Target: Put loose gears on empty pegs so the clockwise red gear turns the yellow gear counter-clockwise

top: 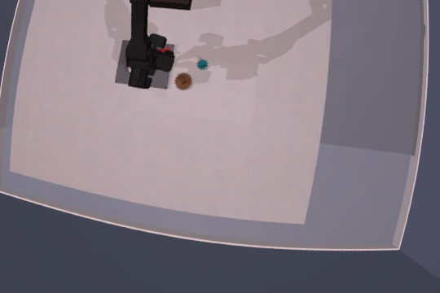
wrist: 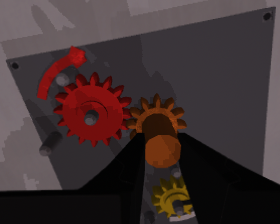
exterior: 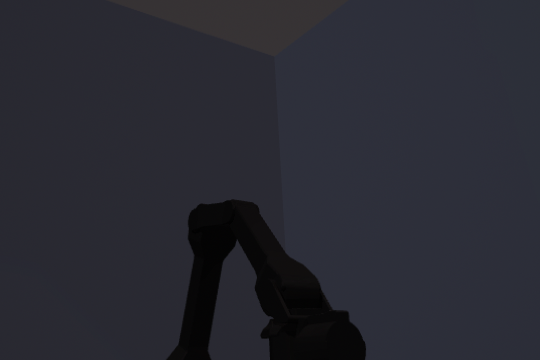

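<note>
Right now my gripper tip is 1 cm above the orange gear. The rest, counted from my gripper tip: yellow gear (7 cm to the right, 2 cm below); red arrow (5 cm to the left, 5 cm behind, 3 cm below); brown gear (11 cm to the left, 5 cm ahead, 2 cm below).
</note>
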